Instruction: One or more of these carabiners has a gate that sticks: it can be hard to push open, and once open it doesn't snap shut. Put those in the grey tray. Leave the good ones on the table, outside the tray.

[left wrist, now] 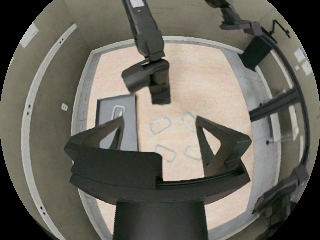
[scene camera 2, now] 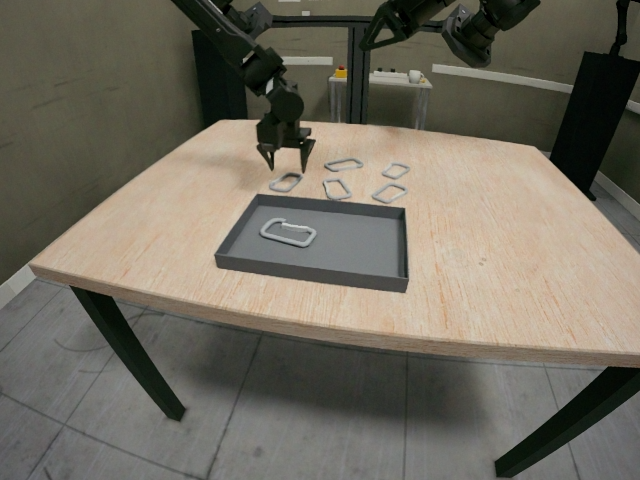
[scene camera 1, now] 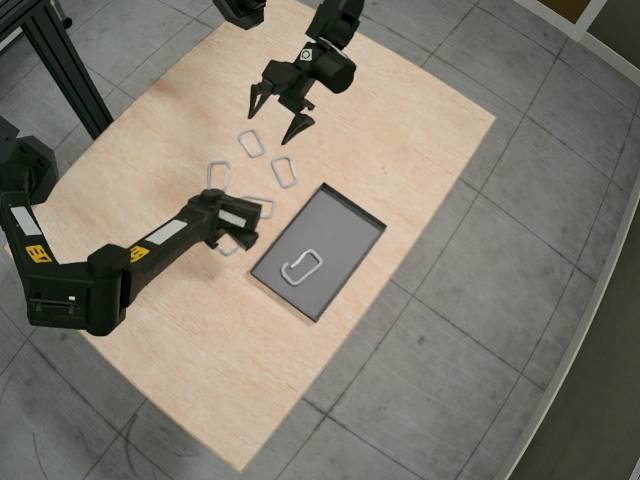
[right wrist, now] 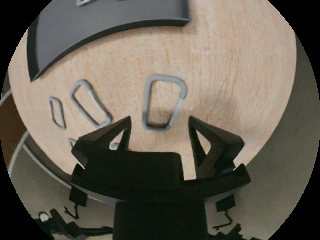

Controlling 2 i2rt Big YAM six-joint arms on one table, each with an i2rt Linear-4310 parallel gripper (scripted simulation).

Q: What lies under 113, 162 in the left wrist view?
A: My left gripper.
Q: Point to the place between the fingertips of my right gripper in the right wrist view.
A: At 159, 119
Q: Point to a grey tray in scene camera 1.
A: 342, 233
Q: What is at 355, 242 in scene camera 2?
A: A grey tray.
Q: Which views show my left gripper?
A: The left wrist view, scene camera 2 and scene camera 1 only.
